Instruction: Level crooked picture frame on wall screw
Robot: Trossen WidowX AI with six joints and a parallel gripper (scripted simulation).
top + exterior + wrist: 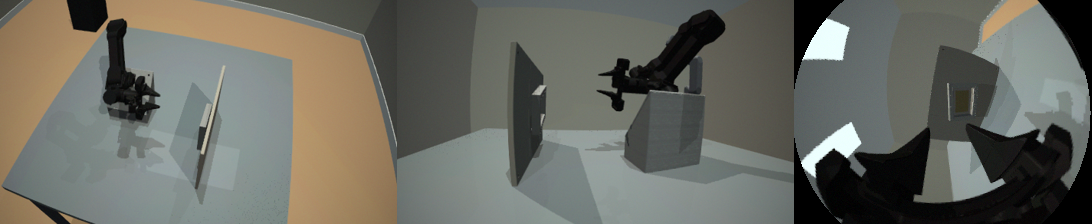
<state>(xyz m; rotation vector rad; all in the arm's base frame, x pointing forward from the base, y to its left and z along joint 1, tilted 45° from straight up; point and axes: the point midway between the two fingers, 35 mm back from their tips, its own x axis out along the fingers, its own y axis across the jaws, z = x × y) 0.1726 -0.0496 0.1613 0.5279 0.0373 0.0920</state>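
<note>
The picture frame lies 200 mm ahead of my gripper tip, 90 mm below it and 10 mm to the right of it. From my gripper tip the other things lie so: wall panel: 210 mm ahead, 100 mm below, 10 mm to the left.
</note>
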